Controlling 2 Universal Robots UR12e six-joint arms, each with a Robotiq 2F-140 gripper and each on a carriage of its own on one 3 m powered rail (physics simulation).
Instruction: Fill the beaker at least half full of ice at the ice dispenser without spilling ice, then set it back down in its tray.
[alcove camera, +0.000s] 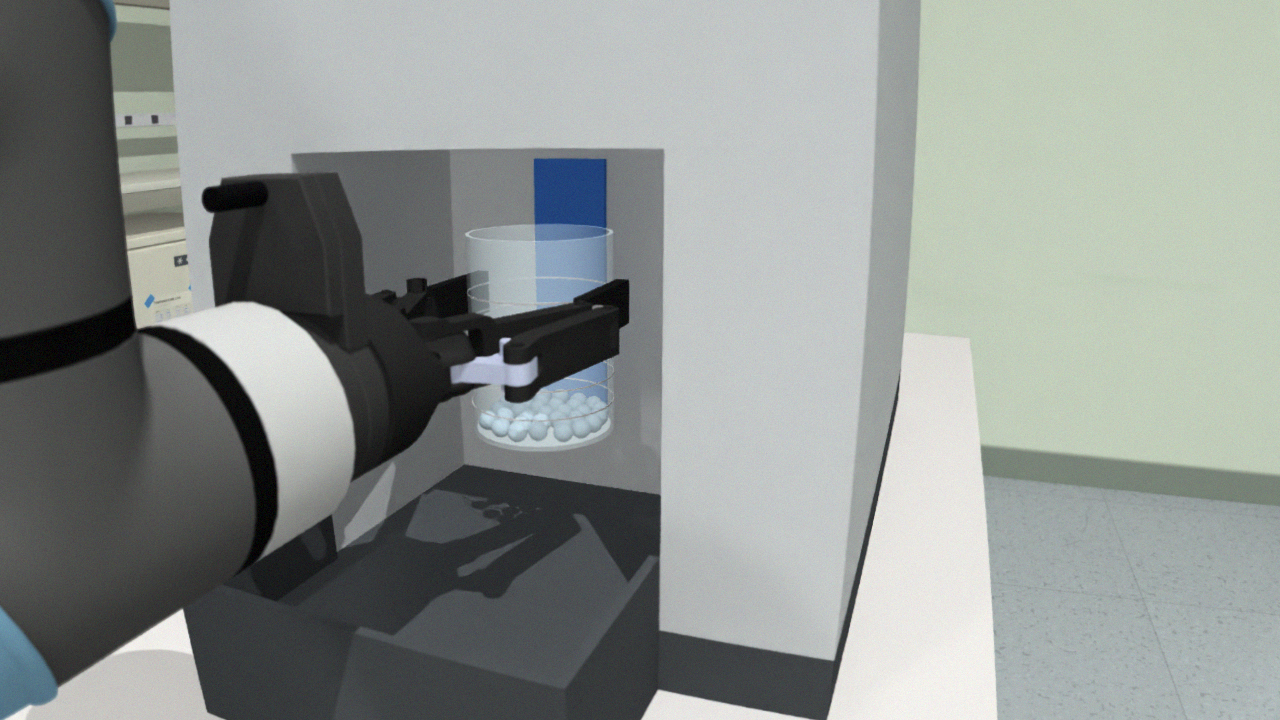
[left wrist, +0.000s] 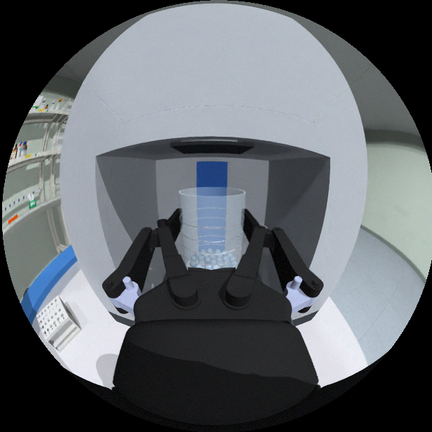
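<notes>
The clear beaker is upright inside the alcove of the grey ice dispenser, held above the alcove's dark basin. Pale round ice pieces cover the beaker's bottom in a shallow heap, well below half its height. My left gripper is shut on the beaker, one finger on each side of its wall. A dark outlet is at the alcove's ceiling. The beaker's own tray does not show in either view. My right gripper is not in view.
The alcove's side walls stand close on both sides of my left fingers, and its back wall carries a blue strip. A white perforated rack stands on the bench at the lower left of the left wrist view, with shelves behind.
</notes>
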